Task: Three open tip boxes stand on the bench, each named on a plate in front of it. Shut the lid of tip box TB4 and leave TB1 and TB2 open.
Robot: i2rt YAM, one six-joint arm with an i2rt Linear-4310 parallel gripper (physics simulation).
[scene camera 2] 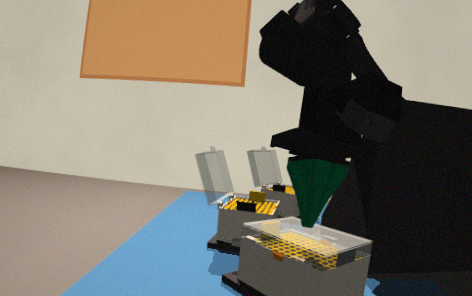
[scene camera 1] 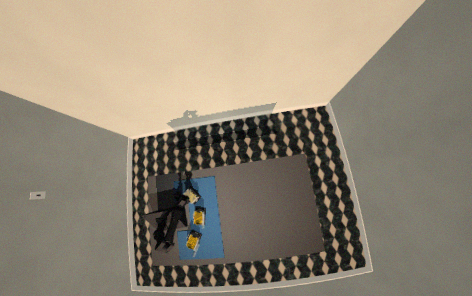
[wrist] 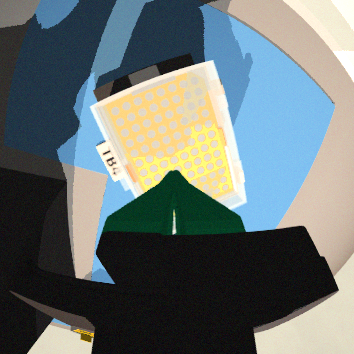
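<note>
Tip box TB4 is a grey box with yellow tip rows. Its clear lid lies down flat over the top, with the yellow rows showing through. Its name plate reads TB4 in the wrist view. My gripper is shut and empty; its green fingertips point down at TB4's lid, at or just above it; contact cannot be told. The middle box and the far box have raised clear lids; their plates cannot be read.
The boxes stand on a blue mat on the grey-brown bench. The middle box's raised lid and the far box's raised lid stand up behind TB4 in scene camera 2. The black arm rises over TB4.
</note>
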